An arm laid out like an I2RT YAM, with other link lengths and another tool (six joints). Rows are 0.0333 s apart.
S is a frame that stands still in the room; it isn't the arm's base.
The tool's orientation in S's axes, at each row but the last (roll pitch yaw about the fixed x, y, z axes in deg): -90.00, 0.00, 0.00; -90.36, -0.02, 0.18; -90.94, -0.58, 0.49; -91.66, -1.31, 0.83; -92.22, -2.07, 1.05; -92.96, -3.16, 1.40; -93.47, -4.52, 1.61; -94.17, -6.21, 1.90; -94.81, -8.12, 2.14; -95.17, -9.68, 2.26; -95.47, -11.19, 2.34; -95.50, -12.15, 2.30; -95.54, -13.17, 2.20
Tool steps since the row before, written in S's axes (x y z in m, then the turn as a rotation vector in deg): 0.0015, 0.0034, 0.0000, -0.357, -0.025, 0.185; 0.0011, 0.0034, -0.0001, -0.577, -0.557, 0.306; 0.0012, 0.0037, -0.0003, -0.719, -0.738, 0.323; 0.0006, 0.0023, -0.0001, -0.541, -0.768, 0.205; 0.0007, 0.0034, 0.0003, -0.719, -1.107, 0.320; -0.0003, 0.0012, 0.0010, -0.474, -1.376, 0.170; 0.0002, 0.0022, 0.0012, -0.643, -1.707, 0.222; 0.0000, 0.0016, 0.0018, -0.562, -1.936, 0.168; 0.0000, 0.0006, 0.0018, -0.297, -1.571, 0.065; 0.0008, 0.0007, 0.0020, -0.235, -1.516, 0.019; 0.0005, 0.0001, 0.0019, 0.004, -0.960, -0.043; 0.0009, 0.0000, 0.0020, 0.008, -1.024, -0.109; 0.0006, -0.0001, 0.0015, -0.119, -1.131, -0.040
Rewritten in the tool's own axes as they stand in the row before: 0.0015, 0.0000, 0.0034, -0.357, -0.185, -0.025; 0.0011, 0.0001, 0.0034, -0.579, -0.303, -0.557; 0.0012, 0.0003, 0.0037, -0.722, -0.318, -0.737; 0.0006, 0.0000, 0.0023, -0.547, -0.195, -0.766; 0.0008, -0.0004, 0.0034, -0.727, -0.304, -1.106; -0.0002, -0.0011, 0.0012, -0.497, -0.127, -1.372; 0.0004, -0.0013, 0.0021, -0.671, -0.173, -1.702; 0.0002, -0.0019, 0.0015, -0.604, -0.095, -1.928; 0.0003, -0.0018, 0.0004, -0.343, 0.017, -1.563; 0.0012, -0.0019, 0.0005, -0.287, 0.068, -1.506; 0.0009, -0.0018, -0.0001, -0.043, 0.127, -0.952; 0.0013, -0.0018, -0.0002, -0.055, 0.197, -1.009; 0.0009, -0.0013, -0.0003, -0.167, 0.111, -1.120
